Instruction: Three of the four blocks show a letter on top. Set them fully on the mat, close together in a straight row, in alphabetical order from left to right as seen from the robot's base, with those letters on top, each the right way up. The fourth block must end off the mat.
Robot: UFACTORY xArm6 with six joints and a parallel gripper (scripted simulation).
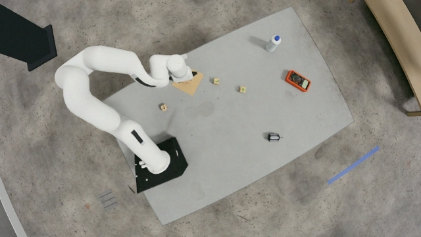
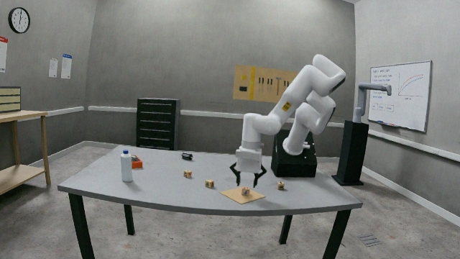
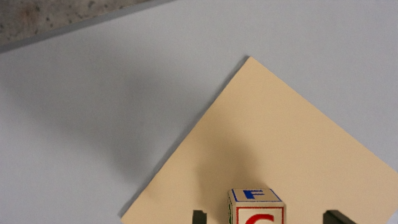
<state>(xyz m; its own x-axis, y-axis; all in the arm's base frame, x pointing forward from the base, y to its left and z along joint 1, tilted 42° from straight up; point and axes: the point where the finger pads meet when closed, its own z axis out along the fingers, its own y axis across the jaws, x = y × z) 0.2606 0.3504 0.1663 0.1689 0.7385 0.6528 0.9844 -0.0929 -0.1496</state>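
The tan mat is 6 cm below my hand and 1 cm ahead of it. Also, from my hand: white bottle (55 cm ahead, 2 cm to the left, 1 cm above); then orange multimeter (62 cm ahead, 24 cm to the right, 4 cm below); then small black object (49 cm to the right, 36 cm ahead, 4 cm below).
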